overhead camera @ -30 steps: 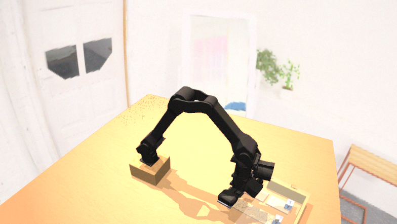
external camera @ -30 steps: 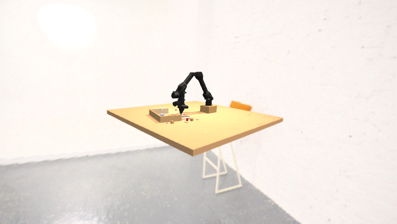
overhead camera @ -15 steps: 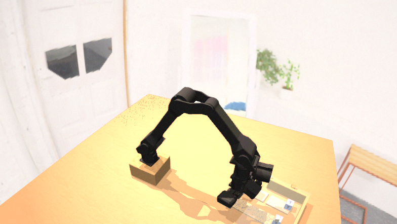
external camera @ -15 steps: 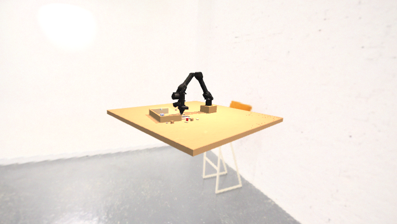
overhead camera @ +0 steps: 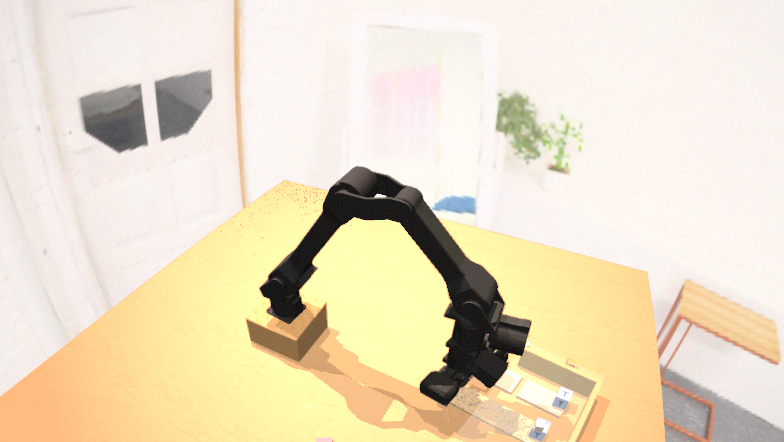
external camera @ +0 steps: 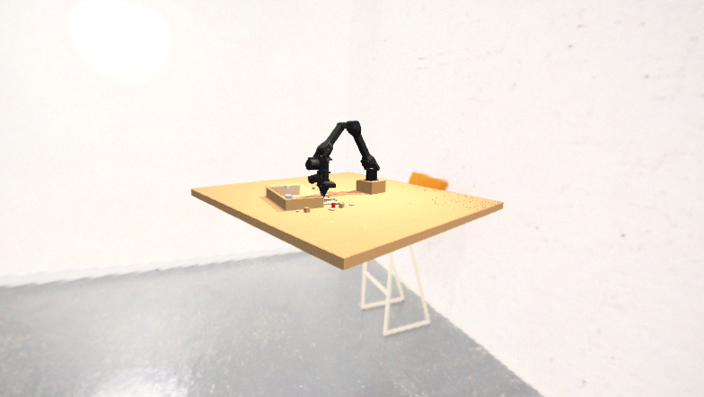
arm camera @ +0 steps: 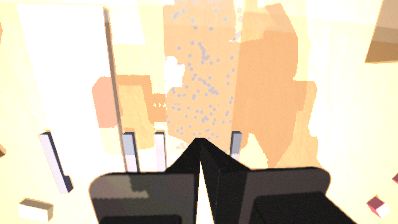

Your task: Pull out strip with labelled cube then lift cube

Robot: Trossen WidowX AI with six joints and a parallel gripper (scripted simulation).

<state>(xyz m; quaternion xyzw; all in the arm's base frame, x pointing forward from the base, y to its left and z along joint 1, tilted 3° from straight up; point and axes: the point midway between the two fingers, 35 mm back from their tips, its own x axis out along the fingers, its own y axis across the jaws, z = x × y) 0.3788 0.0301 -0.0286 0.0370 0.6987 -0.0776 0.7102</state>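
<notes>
The white strip lies 90 mm to the left of my gripper tip and 50 mm ahead of it. Also, from my gripper tip: cube 180 mm ahead, 70 mm above, 60 mm to the right.
</notes>
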